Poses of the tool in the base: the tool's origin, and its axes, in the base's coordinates. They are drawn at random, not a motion.
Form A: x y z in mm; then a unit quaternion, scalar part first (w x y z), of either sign.
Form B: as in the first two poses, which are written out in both.
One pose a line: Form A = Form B
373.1 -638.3 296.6 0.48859 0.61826 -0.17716 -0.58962 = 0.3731 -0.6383 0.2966 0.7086 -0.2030 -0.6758 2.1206
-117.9 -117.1 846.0 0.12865 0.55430 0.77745 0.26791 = -0.1179 -0.1171 0.8460 0.5589 0.7840 0.2702 2.8836
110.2 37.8 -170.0 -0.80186 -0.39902 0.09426 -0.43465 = 0.1102 0.0378 -0.1700 0.6678 -0.1578 0.7274 1.2808
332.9 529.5 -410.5 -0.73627 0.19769 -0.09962 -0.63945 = 0.3329 0.5295 -0.4105 -0.2921 0.1472 0.9450 1.4865
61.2 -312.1 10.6 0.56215 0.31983 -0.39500 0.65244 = 0.0612 -0.3121 0.0106 0.3867 -0.4776 0.7889 1.9476
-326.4 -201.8 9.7 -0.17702 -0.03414 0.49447 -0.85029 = -0.3264 -0.2018 0.0097 0.0347 -0.5024 0.8639 2.7857
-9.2 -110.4 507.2 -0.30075 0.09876 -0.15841 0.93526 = -0.0092 -0.1104 0.5072 -0.1036 0.1661 -0.9807 2.5306
